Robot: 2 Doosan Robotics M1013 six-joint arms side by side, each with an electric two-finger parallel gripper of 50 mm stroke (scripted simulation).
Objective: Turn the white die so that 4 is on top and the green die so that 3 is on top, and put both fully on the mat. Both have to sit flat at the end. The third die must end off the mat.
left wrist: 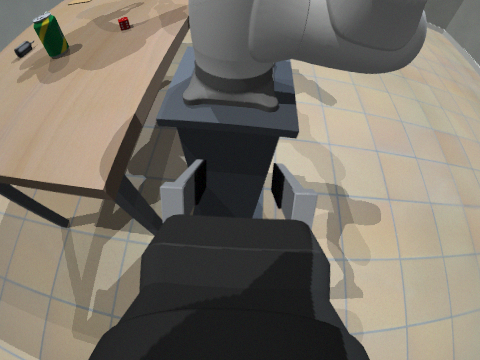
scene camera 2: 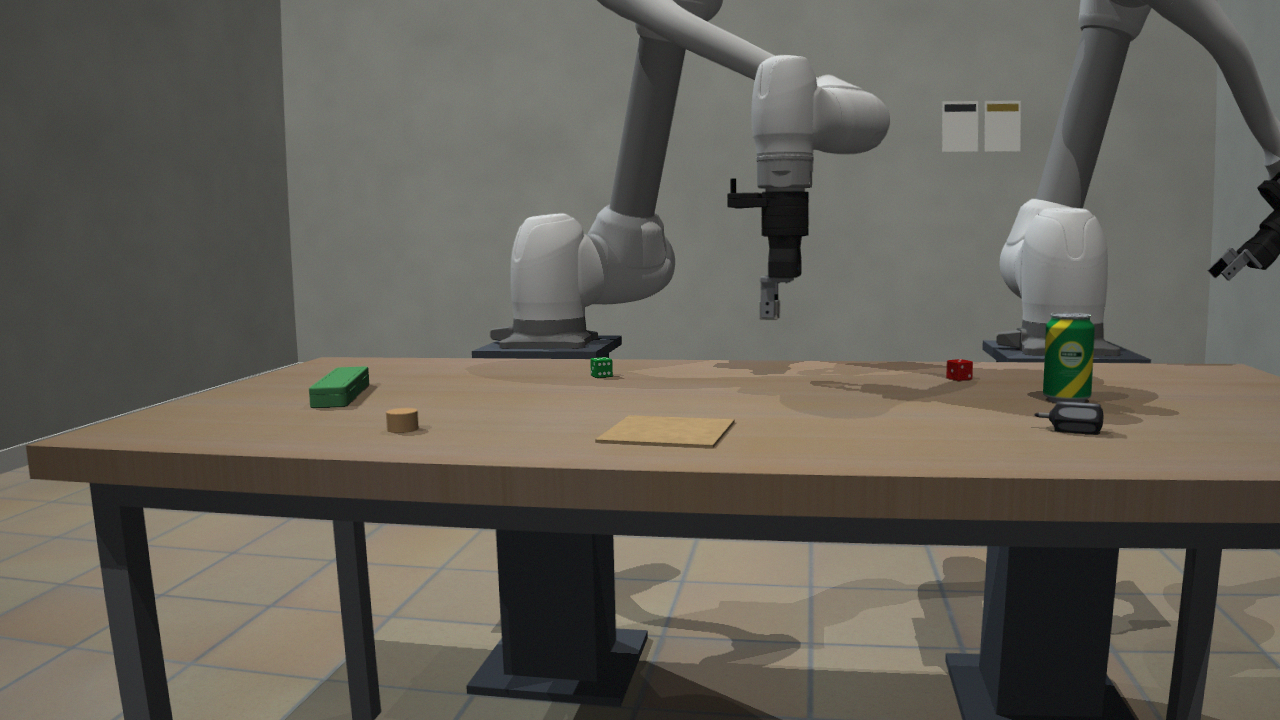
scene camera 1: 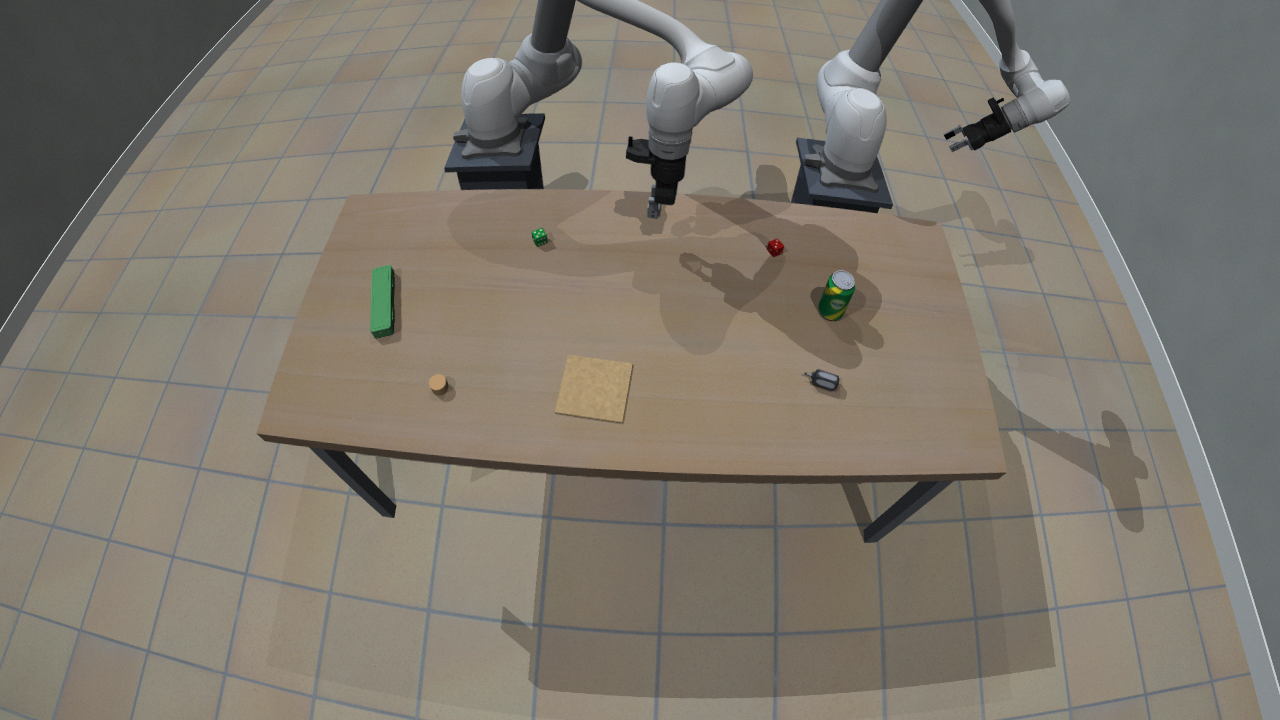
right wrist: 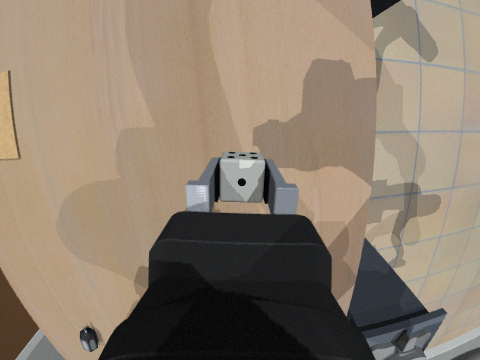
The pictures show: the left gripper, the right gripper, a tan mat, a white die, a dark grey object, a green box, a wooden disc and a can.
The left gripper also shows in the left wrist view and in scene camera 1. The right gripper also shows in scene camera 1 and in the right wrist view.
